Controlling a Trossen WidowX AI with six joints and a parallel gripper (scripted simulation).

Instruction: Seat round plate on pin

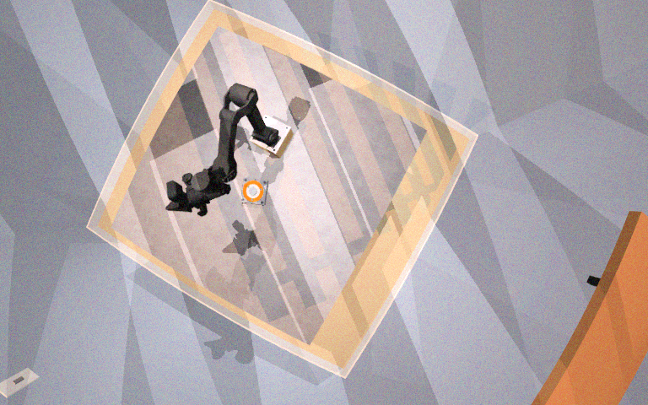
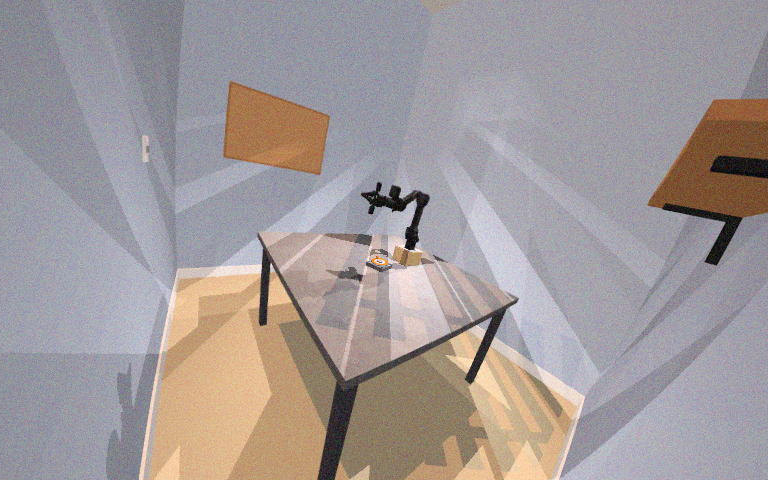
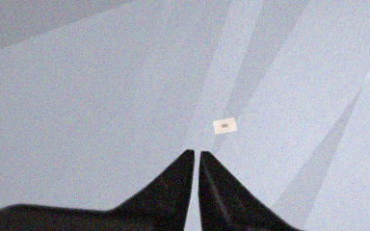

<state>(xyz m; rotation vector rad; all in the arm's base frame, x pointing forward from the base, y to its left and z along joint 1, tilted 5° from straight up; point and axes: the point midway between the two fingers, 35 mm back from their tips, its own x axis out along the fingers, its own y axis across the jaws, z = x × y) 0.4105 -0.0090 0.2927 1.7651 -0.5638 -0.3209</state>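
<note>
The grey square base lies 17 cm behind my gripper tip, 10 cm to the left of it and 39 cm below it.
</note>
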